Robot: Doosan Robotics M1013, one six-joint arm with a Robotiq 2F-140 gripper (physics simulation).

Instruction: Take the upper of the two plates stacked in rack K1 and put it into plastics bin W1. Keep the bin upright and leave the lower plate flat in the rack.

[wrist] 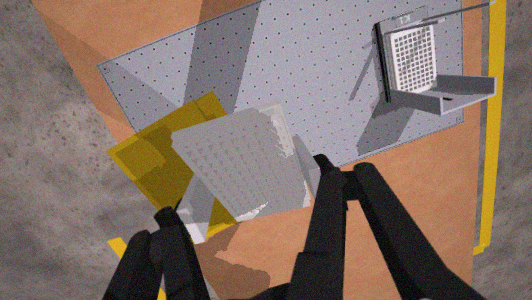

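Note:
My gripper [252,164] is shut on the upper plate [240,160], a light grey well plate held tilted between the finger pads and mostly in shadow. The yellow see-through plastics bin W1 [167,182] is at the left of centre, beyond and below the held plate, which overlaps it in the view and hides its right part. The gap between plate and bin cannot be told. Rack K1 [466,86] stands at the upper right, well away from the gripper. The lower plate [414,59], white with a grid of wells, lies flat in the rack.
A grey perforated board [300,65] lies on the orange-brown table [420,185] under the rack. A thin rod [462,11] juts out at the rack's upper end. A yellow strip [492,130] runs along the right over grey floor. Shadows fall across the board.

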